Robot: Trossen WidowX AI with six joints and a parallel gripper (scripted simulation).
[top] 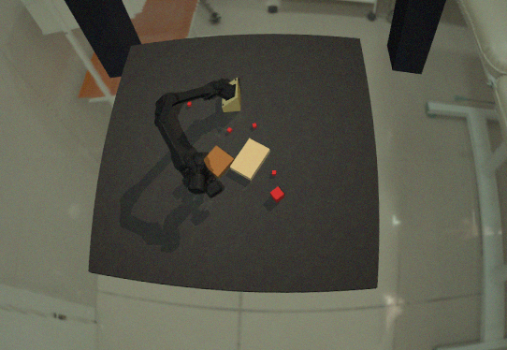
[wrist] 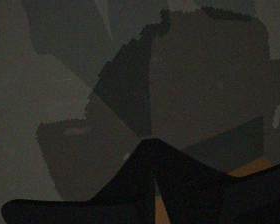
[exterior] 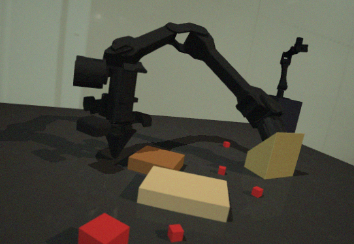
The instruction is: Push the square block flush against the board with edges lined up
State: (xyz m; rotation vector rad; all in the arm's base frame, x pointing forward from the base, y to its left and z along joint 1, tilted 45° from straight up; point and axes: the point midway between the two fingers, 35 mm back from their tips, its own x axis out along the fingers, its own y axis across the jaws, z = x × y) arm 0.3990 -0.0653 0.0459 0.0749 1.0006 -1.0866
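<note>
Right now the square brown block is 9 cm behind my gripper tip, 4 cm to the left of it and 1 cm above it. The rest, counted from my gripper tip: red cube: 29 cm to the left, 5 cm ahead, 1 cm above; cream board: 17 cm to the left, 11 cm behind, 1 cm above.
</note>
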